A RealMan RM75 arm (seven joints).
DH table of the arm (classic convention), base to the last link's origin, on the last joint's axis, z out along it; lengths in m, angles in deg. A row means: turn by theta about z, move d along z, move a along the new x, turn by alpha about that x. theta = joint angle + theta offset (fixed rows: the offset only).
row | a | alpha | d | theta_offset
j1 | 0 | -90 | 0.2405 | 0
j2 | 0 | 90 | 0 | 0
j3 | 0 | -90 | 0.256 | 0
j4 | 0 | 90 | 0 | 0
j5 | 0 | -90 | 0.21 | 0
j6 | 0 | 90 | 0 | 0
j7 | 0 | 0 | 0.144 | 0
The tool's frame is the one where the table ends.
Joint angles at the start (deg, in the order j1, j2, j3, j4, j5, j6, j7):
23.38 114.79 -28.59 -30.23 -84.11 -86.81 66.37
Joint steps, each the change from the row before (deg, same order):
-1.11 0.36 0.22 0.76 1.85 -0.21 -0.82
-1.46 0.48 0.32 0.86 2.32 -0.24 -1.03
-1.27 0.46 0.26 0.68 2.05 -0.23 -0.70
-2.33 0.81 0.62 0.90 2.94 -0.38 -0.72
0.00 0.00 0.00 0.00 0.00 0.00 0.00
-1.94 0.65 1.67 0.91 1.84 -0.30 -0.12
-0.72 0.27 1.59 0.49 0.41 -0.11 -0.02
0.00 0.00 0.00 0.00 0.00 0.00 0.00
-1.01 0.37 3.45 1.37 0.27 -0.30 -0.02
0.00 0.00 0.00 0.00 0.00 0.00 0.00
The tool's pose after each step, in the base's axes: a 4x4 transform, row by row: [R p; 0 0 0 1], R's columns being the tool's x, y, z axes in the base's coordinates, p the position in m. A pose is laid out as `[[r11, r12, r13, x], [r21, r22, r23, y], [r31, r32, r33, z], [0, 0, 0, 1]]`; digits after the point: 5 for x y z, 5 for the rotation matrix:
[[0.52466, -0.68259, -0.50873, 0.31149], [0.01104, -0.59208, 0.80581, 0.32664], [-0.85124, -0.42839, -0.30310, 0.09264], [0, 0, 0, 1]]
[[0.49923, -0.70977, -0.49700, 0.31865], [0.02887, -0.55964, 0.82823, 0.31816], [-0.86599, -0.42782, -0.25889, 0.09275], [0, 0, 0, 1]]
[[0.47561, -0.73402, -0.48478, 0.32463], [0.04463, -0.53025, 0.84666, 0.31057], [-0.87852, -0.42432, -0.21943, 0.09287], [0, 0, 0, 1]]
[[0.43796, -0.77543, -0.45487, 0.33573], [0.06585, -0.47694, 0.87646, 0.29611], [-0.89658, -0.41381, -0.15782, 0.09304], [0, 0, 0, 1]]
[[0.43796, -0.77543, -0.45487, 0.33573], [0.06585, -0.47694, 0.87646, 0.29611], [-0.89658, -0.41381, -0.15782, 0.09304], [0, 0, 0, 1]]
[[0.40129, -0.81585, -0.41637, 0.34702], [0.08469, -0.41958, 0.90376, 0.28251], [-0.91203, -0.39793, -0.09928, 0.09457], [0, 0, 0, 1]]
[[0.38463, -0.83505, -0.39338, 0.35285], [0.09741, -0.38706, 0.91689, 0.27635], [-0.91792, -0.39099, -0.06753, 0.09638], [0, 0, 0, 1]]
[[0.38463, -0.83505, -0.39338, 0.35285], [0.09741, -0.38706, 0.91689, 0.27635], [-0.91792, -0.39099, -0.06753, 0.09638], [0, 0, 0, 1]]
[[0.35167, -0.86842, -0.34953, 0.36315], [0.12117, -0.32801, 0.93687, 0.26551], [-0.92825, -0.37182, -0.01012, 0.09892], [0, 0, 0, 1]]
[[0.35167, -0.86842, -0.34953, 0.36315], [0.12117, -0.32801, 0.93687, 0.26551], [-0.92825, -0.37182, -0.01012, 0.09892], [0, 0, 0, 1]]

